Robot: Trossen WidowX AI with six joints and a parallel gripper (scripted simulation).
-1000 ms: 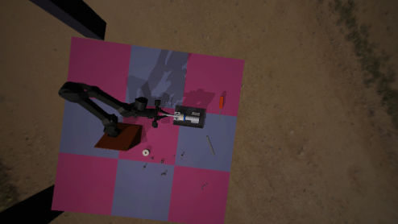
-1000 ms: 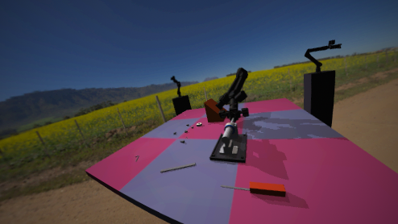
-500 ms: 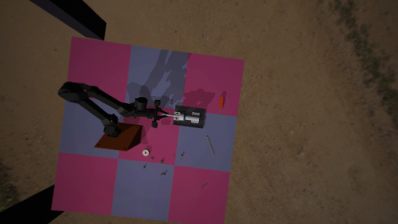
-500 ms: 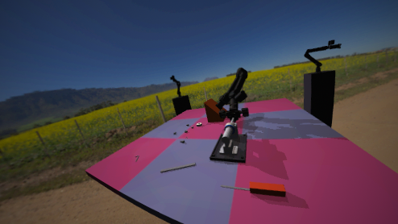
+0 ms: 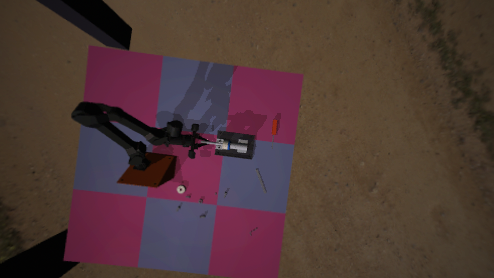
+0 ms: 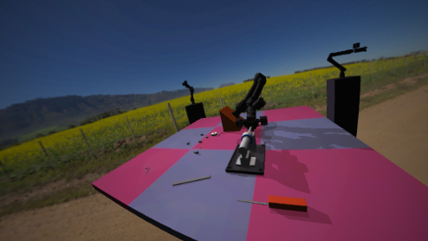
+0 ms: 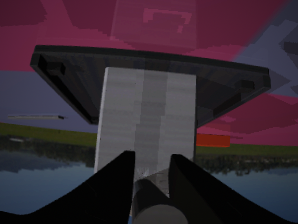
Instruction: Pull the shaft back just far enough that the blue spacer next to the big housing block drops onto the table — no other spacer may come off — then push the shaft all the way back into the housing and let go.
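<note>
The blue spacer lies 12 cm ahead of my gripper tip, 1 cm to the left of it and 2 cm above it. Round my gripper tip: white ring: 13 cm behind, 32 cm to the right, 6 cm below; screwdriver: 37 cm ahead, 11 cm to the left, 6 cm below.
</note>
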